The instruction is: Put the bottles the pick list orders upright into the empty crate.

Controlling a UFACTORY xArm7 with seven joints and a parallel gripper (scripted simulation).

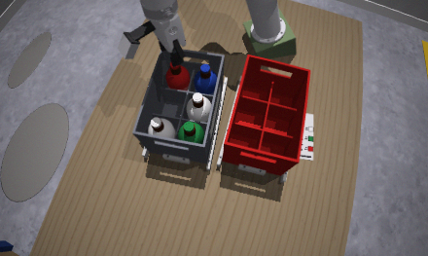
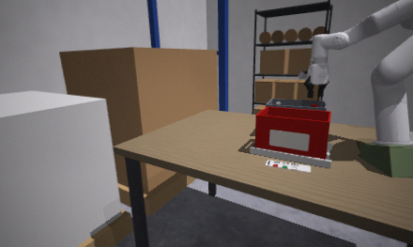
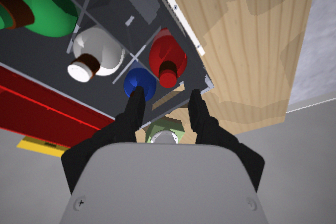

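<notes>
Right now my hand is 130 mm above the red-label bottle. Round my hand: green bottle (180 mm ahead, 60 mm to the left, 130 mm below); then blue-label bottle (10 mm ahead, 90 mm to the left, 130 mm below); then grey crate (90 mm ahead, 30 mm to the left, 130 mm below).
</notes>
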